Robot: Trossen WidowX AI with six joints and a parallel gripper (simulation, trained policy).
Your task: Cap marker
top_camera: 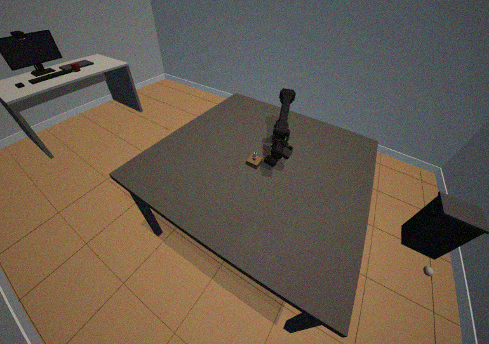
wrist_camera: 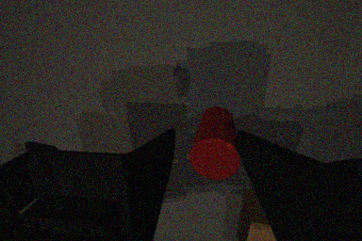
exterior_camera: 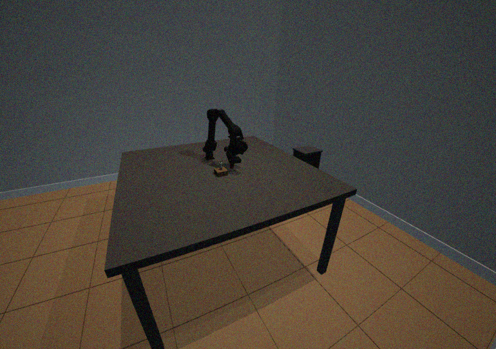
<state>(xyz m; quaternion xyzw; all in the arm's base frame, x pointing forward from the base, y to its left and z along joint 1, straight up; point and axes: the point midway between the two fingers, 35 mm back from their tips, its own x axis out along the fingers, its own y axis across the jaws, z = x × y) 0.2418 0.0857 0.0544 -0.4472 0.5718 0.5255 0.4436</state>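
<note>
My gripper tip is now 10 cm to the left of the brown holder block and 7 cm short of it. Round my gripper tip: red cap 1 cm ahead.
</note>
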